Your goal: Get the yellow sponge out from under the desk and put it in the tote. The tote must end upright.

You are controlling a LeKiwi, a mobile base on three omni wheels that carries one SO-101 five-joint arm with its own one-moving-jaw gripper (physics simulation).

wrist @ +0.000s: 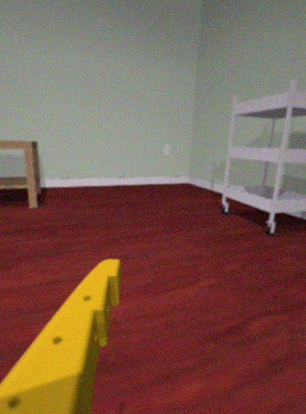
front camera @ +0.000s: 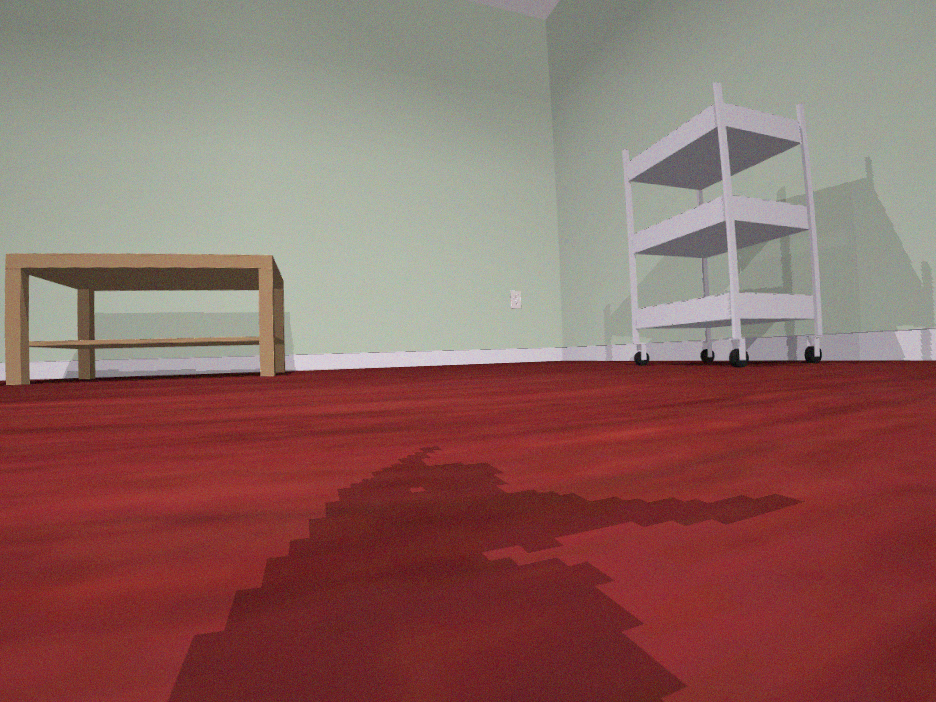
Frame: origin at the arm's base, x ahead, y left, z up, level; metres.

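Seen in the pictures: end effector, tool point: [wrist: 119, 276].
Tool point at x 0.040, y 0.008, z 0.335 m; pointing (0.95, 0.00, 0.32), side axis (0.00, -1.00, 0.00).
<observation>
A point is followed by its place in that frame.
The yellow sponge, the desk and the tote do not show in the front camera view or in the wrist view. My gripper shows in the wrist view as one yellow notched jaw at the lower left, reaching up toward the middle. The moving jaw is out of the picture, so the gripper is fully open. No thing touches the jaw that shows. The gripper does not show in the front camera view.
A low wooden table [front camera: 143, 261] {x 1.511, y 1.145, z 0.332 m} [wrist: 31, 172] {x 1.649, y 0.739, z 0.157 m} with a lower shelf stands at the left by the wall. A white three-tier wheeled cart [front camera: 731, 264] {x 1.162, y -0.693, z 0.181 m} [wrist: 281, 170] {x 1.163, y -0.707, z 0.267 m} stands at the right near the corner. A shadow falls across the red floor [front camera: 756, 604] {x 0.133, y -0.058, z -0.090 m} [wrist: 200, 325] {x 0.510, y -0.166, z -0.090 m}.
</observation>
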